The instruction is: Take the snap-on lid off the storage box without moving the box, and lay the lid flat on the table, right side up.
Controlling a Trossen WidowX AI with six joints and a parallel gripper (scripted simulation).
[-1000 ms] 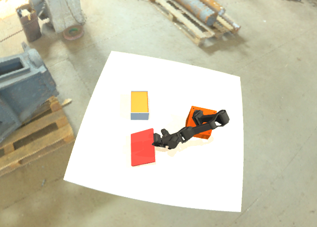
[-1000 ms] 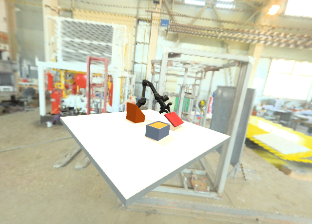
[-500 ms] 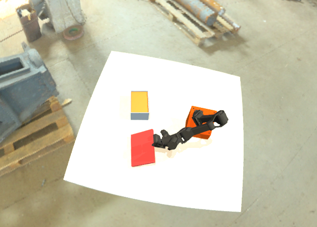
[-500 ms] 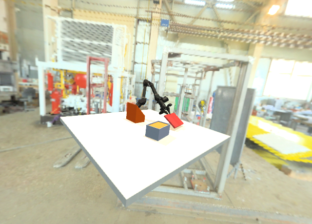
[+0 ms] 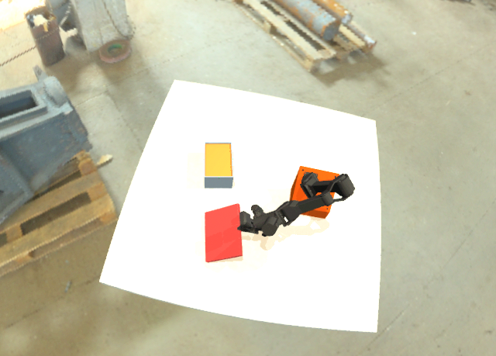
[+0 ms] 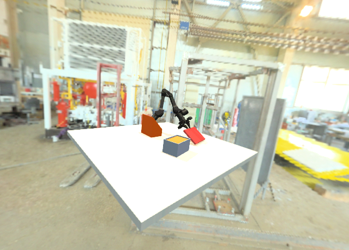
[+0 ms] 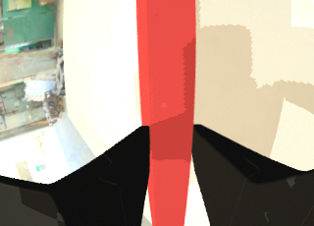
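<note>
The red lid is 70 mm ahead of my gripper tip, 10 mm to the left of it and 40 mm below it. Round my gripper tip: storage box 150 mm ahead, 340 mm to the right, 60 mm below.
</note>
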